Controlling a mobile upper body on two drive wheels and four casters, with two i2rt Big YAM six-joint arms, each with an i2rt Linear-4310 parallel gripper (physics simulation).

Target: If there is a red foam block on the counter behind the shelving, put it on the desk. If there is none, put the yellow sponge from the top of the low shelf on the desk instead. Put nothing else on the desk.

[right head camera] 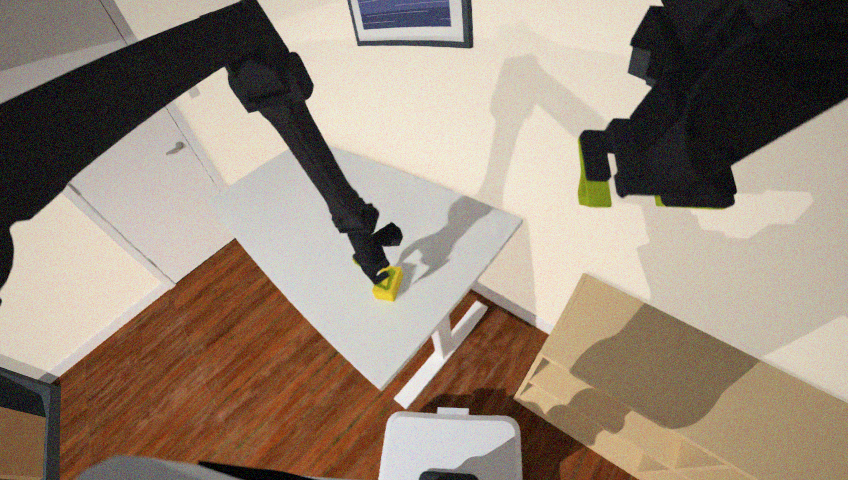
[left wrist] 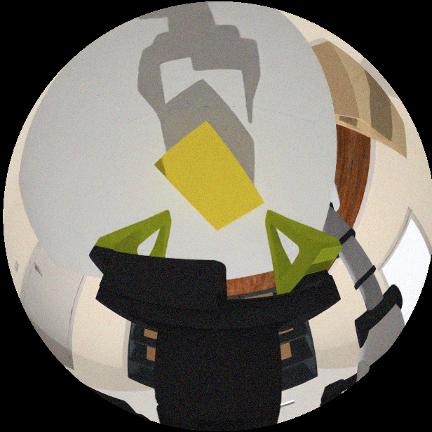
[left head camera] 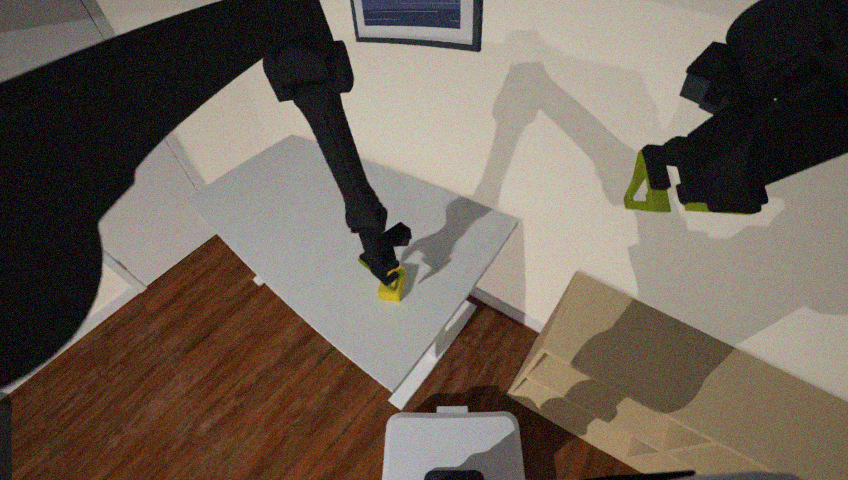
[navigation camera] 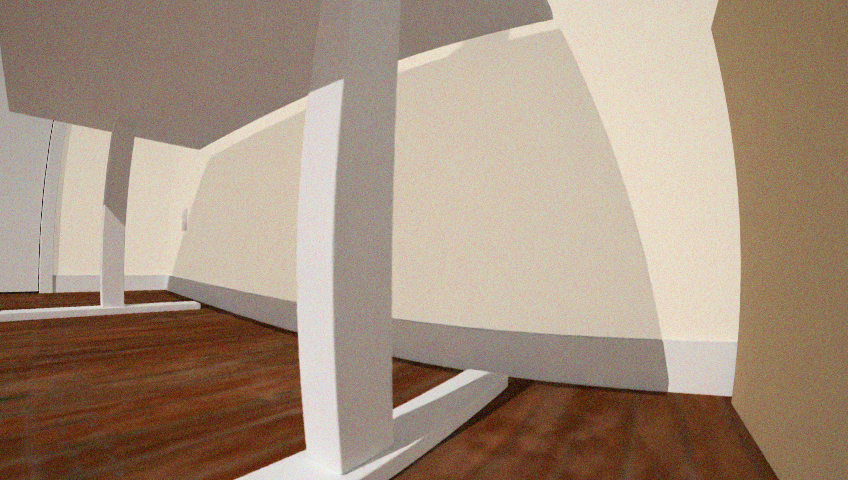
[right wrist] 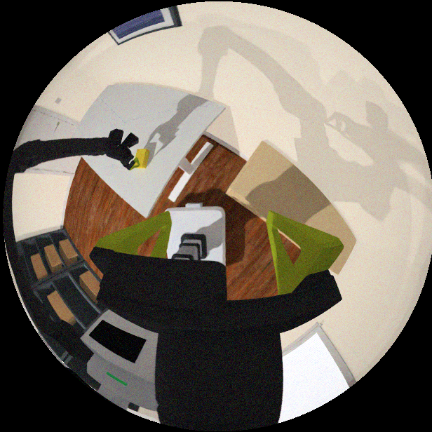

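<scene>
The yellow sponge sits on the grey desk, towards its near part. My left gripper is open close over the sponge; in the left wrist view its fingers stand wide apart, clear of the sponge's sides. My right gripper is open and empty, raised to the right of the desk. No red foam block shows, and the counter behind the shelving does not show.
A low tan shelf unit stands right of the desk. A white box-like body is at bottom centre. Dark shelving with brown boxes is at lower left in the right wrist view. A white desk leg stands ahead.
</scene>
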